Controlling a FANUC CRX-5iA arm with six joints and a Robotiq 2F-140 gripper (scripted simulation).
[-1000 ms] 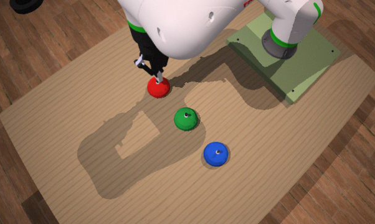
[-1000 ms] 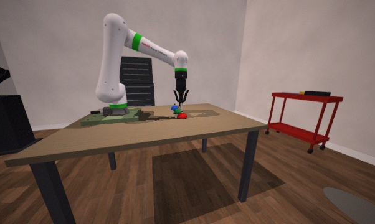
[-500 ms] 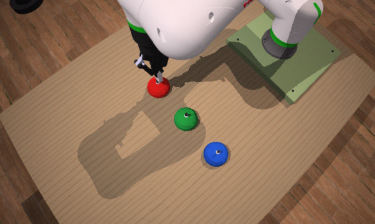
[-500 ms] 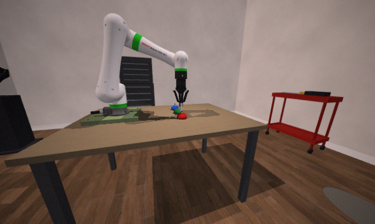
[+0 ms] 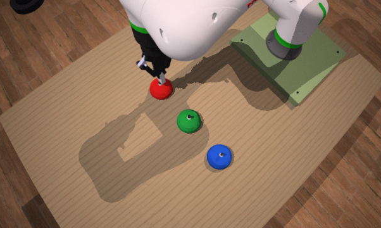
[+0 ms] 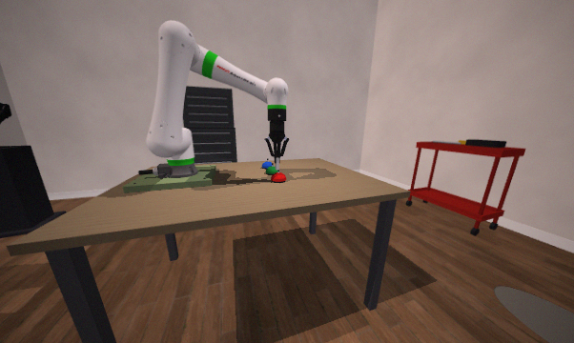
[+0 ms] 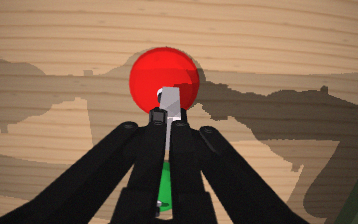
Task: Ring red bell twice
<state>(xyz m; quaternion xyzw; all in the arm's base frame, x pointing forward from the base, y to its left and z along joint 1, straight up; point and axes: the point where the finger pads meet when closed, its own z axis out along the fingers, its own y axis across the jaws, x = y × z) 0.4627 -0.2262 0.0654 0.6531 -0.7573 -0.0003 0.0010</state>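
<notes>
The red bell lies 1 cm ahead of my hand and 6 cm below it. The rest, counted from my hand: blue bell: 5 cm ahead, 31 cm to the left, 6 cm below; green bell: 3 cm ahead, 16 cm to the left, 6 cm below.
</notes>
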